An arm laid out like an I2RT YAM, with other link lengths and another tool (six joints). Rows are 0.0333 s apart.
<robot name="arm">
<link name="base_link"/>
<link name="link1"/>
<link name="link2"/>
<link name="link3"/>
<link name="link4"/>
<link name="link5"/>
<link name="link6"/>
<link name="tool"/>
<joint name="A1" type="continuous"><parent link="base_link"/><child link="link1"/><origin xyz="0 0 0.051"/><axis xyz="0 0 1"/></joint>
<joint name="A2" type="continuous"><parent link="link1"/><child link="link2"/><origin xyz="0.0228 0.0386 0.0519"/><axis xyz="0 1 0"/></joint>
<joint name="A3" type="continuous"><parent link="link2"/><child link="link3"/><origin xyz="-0.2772 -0.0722 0"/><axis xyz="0 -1 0"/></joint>
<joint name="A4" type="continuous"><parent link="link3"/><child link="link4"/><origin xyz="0.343 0.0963 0.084"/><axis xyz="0 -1 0"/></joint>
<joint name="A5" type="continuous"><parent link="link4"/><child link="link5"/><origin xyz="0.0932 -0.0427 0.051"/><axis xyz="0 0 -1"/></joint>
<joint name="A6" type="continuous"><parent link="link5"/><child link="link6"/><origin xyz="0.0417 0 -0.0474"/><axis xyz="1 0 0"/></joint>
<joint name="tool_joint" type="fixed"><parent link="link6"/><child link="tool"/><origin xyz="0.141 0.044 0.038" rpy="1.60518 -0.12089 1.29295"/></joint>
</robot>
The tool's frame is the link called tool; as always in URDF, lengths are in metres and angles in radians. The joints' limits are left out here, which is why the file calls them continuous.
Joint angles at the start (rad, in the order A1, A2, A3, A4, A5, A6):
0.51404, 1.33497, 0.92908, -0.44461, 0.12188, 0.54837
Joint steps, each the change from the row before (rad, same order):
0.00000, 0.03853, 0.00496, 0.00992, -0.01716, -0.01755
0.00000, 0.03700, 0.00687, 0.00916, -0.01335, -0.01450
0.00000, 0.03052, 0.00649, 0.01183, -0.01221, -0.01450
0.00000, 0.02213, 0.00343, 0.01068, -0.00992, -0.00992
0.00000, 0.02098, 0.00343, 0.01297, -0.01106, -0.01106
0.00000, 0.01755, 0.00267, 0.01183, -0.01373, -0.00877
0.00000, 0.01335, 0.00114, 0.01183, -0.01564, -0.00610
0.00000, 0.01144, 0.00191, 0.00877, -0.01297, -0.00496
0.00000, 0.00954, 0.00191, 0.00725, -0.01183, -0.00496
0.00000, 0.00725, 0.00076, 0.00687, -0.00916, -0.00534
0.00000, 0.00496, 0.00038, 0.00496, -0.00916, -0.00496
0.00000, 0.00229, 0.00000, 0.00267, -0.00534, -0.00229
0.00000, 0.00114, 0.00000, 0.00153, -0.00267, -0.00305
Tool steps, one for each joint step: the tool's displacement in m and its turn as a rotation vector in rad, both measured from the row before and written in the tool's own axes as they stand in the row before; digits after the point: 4 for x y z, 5 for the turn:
0.0039, -0.0089, 0.0128, 0.02247, -0.00100, -0.02738
0.0036, -0.0072, 0.0119, 0.01925, -0.00198, -0.02265
0.0039, -0.0049, 0.0091, 0.01215, 0.00262, -0.01959
0.0029, -0.0037, 0.0068, 0.00895, 0.00340, -0.01346
0.0034, -0.0031, 0.0061, 0.00662, 0.00643, -0.01367
0.0035, -0.0029, 0.0048, 0.00747, 0.00959, -0.01139
0.0035, -0.0025, 0.0034, 0.00707, 0.01274, -0.00835
0.0029, -0.0019, 0.0027, 0.00619, 0.01036, -0.00692
0.0026, -0.0016, 0.0021, 0.00523, 0.00966, -0.00664
0.0020, -0.0013, 0.0017, 0.00306, 0.00787, -0.00642
0.0018, -0.0013, 0.0010, 0.00313, 0.00790, -0.00604
0.0010, -0.0007, 0.0004, 0.00184, 0.00470, -0.00291
0.0006, -0.0004, 0.0002, 0.00023, 0.00246, -0.00324

